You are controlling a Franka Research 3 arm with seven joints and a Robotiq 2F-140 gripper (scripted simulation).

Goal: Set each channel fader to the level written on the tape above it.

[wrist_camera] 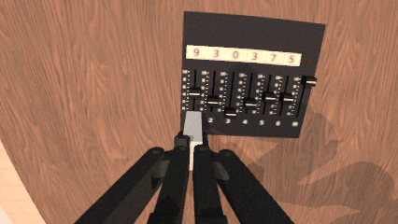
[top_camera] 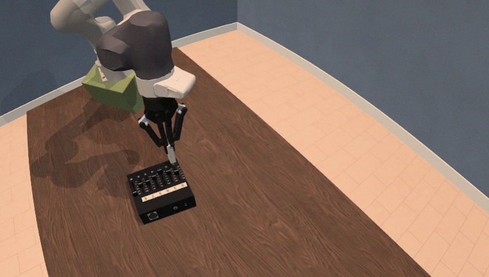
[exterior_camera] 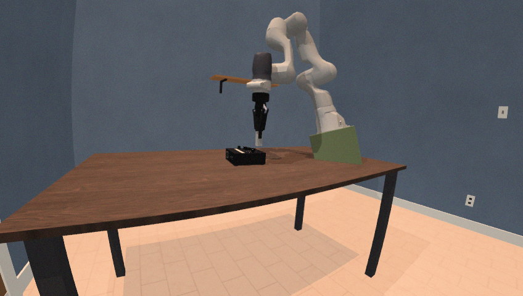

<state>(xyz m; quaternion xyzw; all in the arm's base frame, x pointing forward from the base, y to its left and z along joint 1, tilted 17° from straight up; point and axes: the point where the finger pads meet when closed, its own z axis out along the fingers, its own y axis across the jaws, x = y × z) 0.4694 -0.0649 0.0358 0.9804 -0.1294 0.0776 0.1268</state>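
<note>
My gripper is now 5 cm above the channel 1 cap, 3 cm short of it and 1 cm to the left of it. From my hand the other things lie so: channel 2 cap: 5 cm below, 3 cm to the right, 1 cm ahead; channel 3 cap: 5 cm below, 4 cm to the right, 1 cm behind; channel 4 cap: 7 cm to the right, 5 cm below.
</note>
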